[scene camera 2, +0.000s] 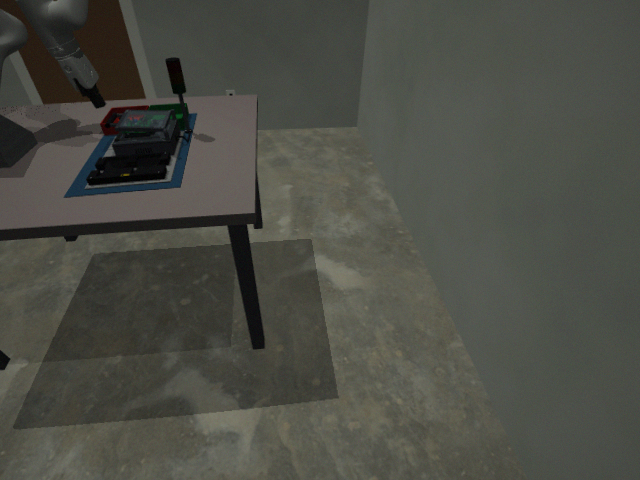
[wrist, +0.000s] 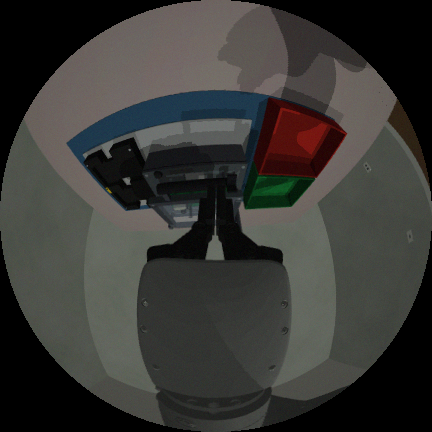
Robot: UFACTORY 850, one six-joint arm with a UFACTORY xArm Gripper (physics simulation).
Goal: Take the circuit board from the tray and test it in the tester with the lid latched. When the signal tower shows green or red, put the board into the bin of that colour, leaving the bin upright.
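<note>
My gripper [scene camera 2: 97,99] [wrist: 215,194] is shut and empty, above the table. In the wrist view its fingertips overlap the tester. The grey tester [scene camera 2: 144,144] [wrist: 195,172] has its clear-windowed lid [scene camera 2: 145,119] [wrist: 184,212] raised. A green strip of the circuit board [wrist: 187,190] shows inside the tester, partly hidden by a dark bar and the fingers. The black tray [scene camera 2: 129,173] [wrist: 116,164] shows no board on it. The signal tower [scene camera 2: 175,75] stands behind the tester, with dim red and green sections and neither plainly lit. The red bin [scene camera 2: 108,125] [wrist: 292,137] and green bin [scene camera 2: 181,119] [wrist: 275,189] stand upright and look empty.
The tester, tray and bins share a blue mat [scene camera 2: 178,175] [wrist: 160,111] on the table [scene camera 2: 217,191] [wrist: 150,65]. A dark grey block [scene camera 2: 12,142] stands at the left in the scene view. Walls rise behind and to the right of the table.
</note>
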